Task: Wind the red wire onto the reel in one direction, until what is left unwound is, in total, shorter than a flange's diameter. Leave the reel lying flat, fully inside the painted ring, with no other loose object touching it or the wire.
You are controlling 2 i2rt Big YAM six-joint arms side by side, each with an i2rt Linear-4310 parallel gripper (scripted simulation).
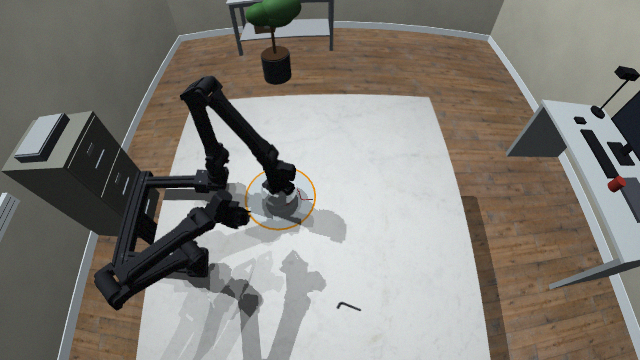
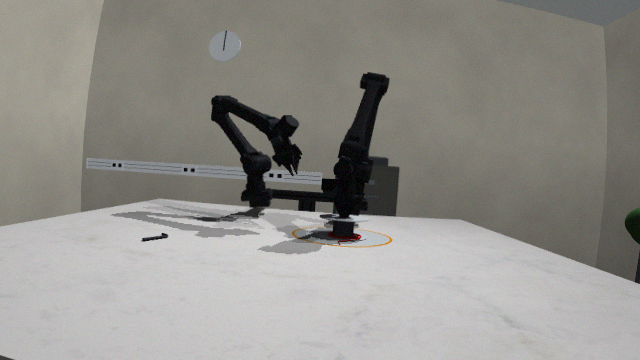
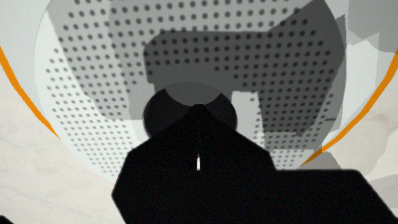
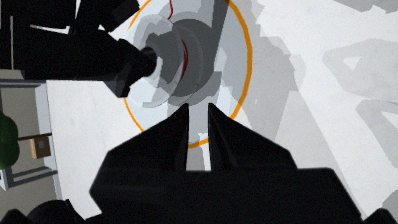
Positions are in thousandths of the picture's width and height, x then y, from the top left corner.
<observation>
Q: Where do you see a reel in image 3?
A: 255,359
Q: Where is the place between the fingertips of my right gripper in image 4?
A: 499,493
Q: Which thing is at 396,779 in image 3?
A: My left gripper.
</observation>
